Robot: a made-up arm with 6 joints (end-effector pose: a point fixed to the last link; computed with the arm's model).
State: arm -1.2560 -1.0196 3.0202 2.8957 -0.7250 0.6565
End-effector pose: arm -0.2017 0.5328 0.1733 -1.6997 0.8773 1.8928
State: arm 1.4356 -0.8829 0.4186 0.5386 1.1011 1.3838
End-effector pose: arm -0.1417 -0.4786 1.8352 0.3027 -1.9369 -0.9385
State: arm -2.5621 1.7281 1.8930 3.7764 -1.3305 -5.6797
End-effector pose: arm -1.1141 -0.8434 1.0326 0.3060 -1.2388 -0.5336
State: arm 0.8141 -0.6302 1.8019 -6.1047 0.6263 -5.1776
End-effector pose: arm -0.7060 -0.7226 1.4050 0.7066 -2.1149 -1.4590
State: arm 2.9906 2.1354 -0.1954 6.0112 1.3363 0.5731
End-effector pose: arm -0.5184 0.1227 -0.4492 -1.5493 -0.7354 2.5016
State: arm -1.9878 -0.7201 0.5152 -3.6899 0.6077 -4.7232
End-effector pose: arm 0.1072 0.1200 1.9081 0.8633 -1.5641 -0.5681
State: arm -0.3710 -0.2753 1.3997 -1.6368 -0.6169 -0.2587
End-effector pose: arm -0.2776 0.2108 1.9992 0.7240 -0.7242 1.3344
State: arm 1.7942 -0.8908 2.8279 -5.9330 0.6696 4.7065
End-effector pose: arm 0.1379 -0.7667 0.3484 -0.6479 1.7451 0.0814
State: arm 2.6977 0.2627 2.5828 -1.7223 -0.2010 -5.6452
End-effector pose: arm 0.3405 -0.1982 1.6758 -1.9459 0.1299 -1.2019
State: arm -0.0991 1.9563 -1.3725 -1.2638 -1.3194 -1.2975
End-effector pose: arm 0.0713 0.1469 0.3459 0.1639 -0.3871 1.6257
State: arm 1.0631 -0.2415 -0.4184 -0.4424 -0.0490 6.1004
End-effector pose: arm 0.4066 0.7380 1.3611 0.4447 0.5281 0.9738
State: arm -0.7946 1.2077 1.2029 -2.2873 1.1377 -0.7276
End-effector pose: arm 0.9432 -1.1229 1.0199 -1.8545 2.0075 1.1017
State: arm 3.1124 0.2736 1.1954 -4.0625 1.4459 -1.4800
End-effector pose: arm -0.6206 -0.1131 1.8702 -0.3472 1.3123 -1.7740
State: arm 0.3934 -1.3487 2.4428 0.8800 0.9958 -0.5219
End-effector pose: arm -0.8027 -0.2169 0.0889 0.2354 1.7347 0.8560
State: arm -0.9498 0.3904 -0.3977 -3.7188 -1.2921 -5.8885
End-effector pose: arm 0.6010 -0.9898 1.0249 2.0533 -1.9998 0.4292
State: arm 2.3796 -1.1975 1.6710 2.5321 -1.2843 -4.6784
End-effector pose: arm 0.9154 -0.7476 0.7047 -0.7479 0.6831 0.3602
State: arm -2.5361 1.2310 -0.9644 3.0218 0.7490 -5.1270
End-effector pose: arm -0.3473 -0.2569 0.1744 -1.1077 -0.1068 0.5768
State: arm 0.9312 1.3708 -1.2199 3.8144 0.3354 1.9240
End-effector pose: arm 0.1599 0.1579 0.1927 -1.2725 2.1855 -0.5026
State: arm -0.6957 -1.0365 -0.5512 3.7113 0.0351 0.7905
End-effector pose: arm 0.1631 -0.1403 1.5594 1.5159 -0.9128 -0.1110
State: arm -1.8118 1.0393 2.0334 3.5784 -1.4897 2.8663
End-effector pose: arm -0.1073 -0.7299 1.7297 -2.1124 -1.1141 -0.4084
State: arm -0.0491 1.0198 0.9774 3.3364 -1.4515 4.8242
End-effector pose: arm 1.3755 -0.0356 1.3626 -1.5500 -1.1510 -1.1108
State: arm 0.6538 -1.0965 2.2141 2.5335 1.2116 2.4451
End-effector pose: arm -0.8936 -0.5729 0.7097 0.5463 -1.7505 1.6713
